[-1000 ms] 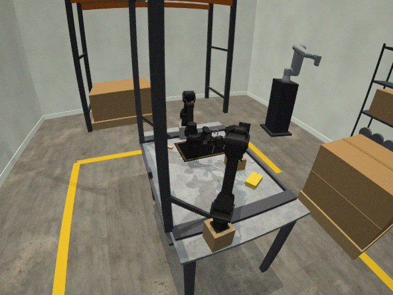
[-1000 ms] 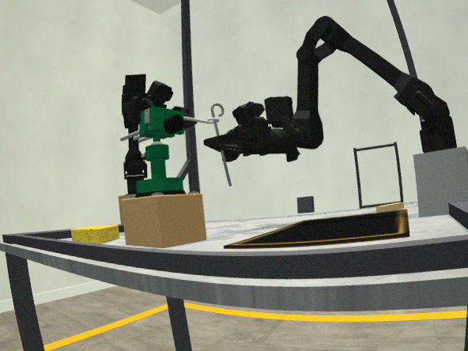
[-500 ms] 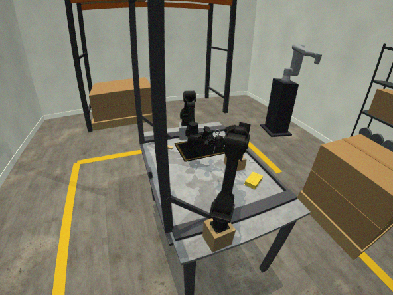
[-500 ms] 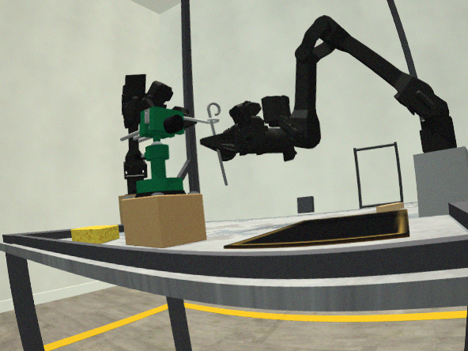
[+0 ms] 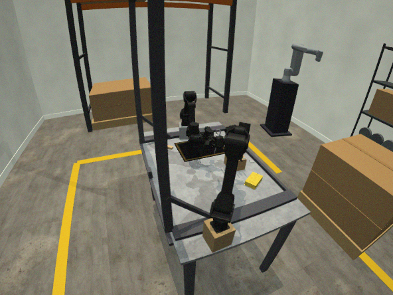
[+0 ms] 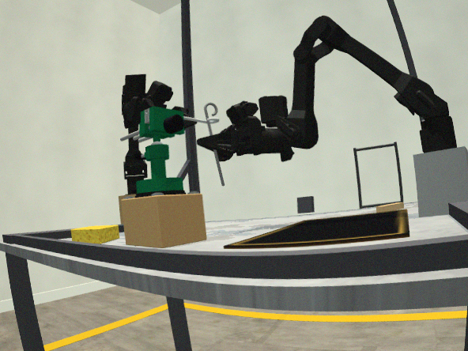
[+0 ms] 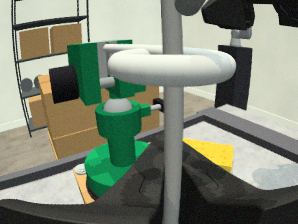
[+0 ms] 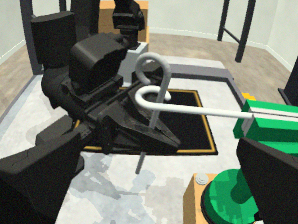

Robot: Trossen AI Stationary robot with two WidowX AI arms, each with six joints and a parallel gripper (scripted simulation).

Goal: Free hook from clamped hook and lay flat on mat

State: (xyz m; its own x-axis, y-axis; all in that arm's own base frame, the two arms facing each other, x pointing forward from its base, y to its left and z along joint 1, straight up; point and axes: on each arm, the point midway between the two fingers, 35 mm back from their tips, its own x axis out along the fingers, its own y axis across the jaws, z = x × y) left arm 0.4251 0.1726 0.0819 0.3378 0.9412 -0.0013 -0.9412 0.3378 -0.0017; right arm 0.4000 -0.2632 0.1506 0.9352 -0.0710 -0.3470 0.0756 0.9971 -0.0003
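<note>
My left hand is 50 mm past the black mat, 240 mm to the right of it and 190 mm above it. The rest, counted from my left hand: small tan block 290 mm behind, 280 mm to the left, 180 mm below; yellow sponge 200 mm ahead, 200 mm to the right, 180 mm below.
</note>
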